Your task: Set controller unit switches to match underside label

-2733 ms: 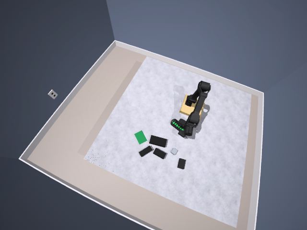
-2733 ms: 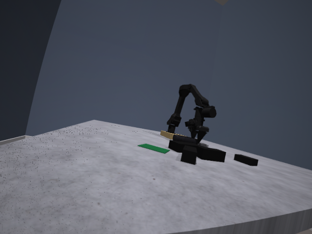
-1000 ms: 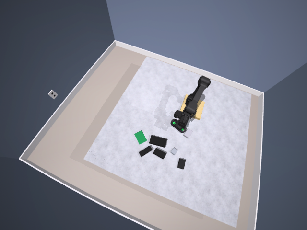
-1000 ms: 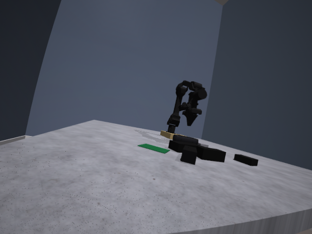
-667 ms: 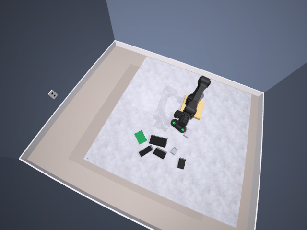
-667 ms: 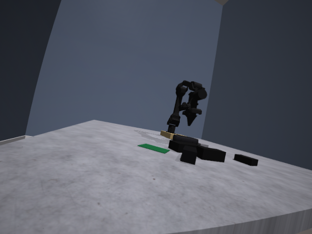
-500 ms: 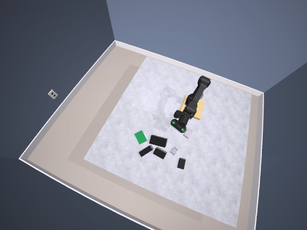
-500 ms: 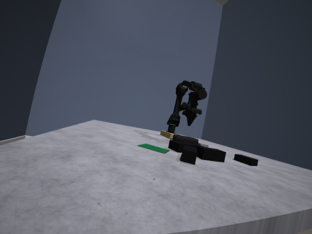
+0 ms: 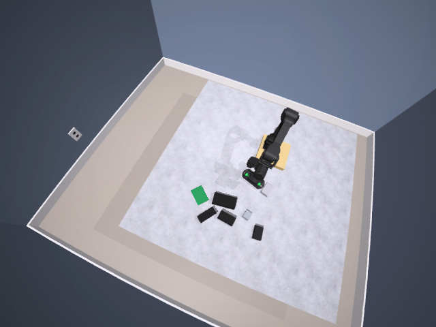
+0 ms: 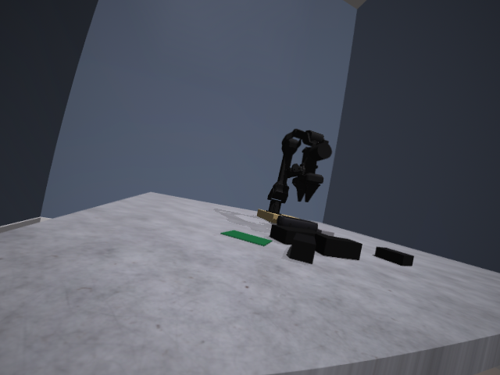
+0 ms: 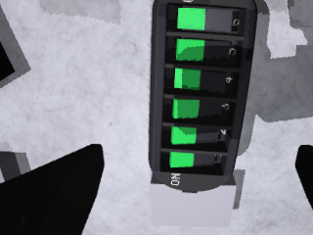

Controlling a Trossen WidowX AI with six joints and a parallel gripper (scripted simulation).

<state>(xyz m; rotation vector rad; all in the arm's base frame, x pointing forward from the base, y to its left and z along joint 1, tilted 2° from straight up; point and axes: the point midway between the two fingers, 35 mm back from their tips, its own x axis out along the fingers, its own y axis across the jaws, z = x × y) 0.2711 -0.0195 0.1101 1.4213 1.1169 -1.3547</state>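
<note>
The light grey block is 110 mm to the left of my gripper tip, 100 mm below it and 20 mm ahead of it. From my gripper tip the other things lie so: small grey cube 230 mm ahead, 100 mm below, 40 mm to the left; flat green plate 270 mm to the right, 230 mm ahead, 120 mm below.
</note>
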